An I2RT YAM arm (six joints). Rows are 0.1 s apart.
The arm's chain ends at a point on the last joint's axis. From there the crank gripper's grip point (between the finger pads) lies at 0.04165 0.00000 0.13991 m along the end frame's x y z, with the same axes.
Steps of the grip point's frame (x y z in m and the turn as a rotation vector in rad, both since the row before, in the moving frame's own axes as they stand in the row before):
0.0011 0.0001 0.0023 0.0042 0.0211 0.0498
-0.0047 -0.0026 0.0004 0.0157 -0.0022 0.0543
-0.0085 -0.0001 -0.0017 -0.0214 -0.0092 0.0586
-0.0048 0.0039 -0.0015 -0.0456 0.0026 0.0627
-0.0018 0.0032 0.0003 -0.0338 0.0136 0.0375
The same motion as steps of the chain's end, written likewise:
-0.0018 -0.0015 0.0032 0.0042 0.0211 0.0498
-0.0044 -0.0027 0.0003 0.0157 -0.0022 0.0543
-0.0071 -0.0055 -0.0020 -0.0214 -0.0092 0.0586
-0.0049 -0.0051 -0.0012 -0.0456 0.0026 0.0627
-0.0036 -0.0031 0.0010 -0.0338 0.0136 0.0375

